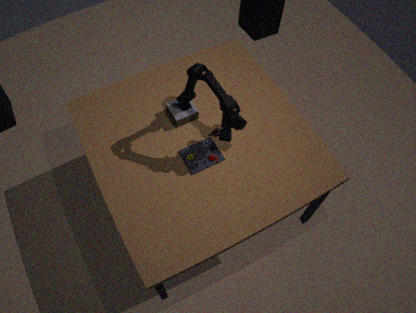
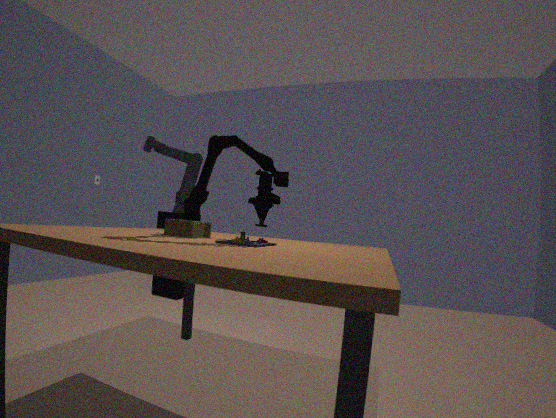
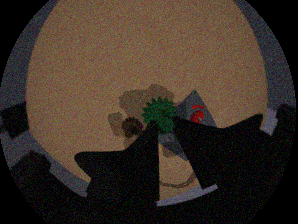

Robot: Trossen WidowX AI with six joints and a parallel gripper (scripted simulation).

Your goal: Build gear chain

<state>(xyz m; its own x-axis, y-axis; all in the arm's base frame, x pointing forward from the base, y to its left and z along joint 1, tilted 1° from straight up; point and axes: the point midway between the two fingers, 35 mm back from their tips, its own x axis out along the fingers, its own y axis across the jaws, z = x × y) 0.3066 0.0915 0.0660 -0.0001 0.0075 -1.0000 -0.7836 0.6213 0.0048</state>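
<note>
The brown gear is 90 mm behind my gripper tip and 80 mm below it. Also, from my gripper tip: green gear 10 mm below; yellow gear 220 mm to the right, 80 mm below, 10 mm behind.
</note>
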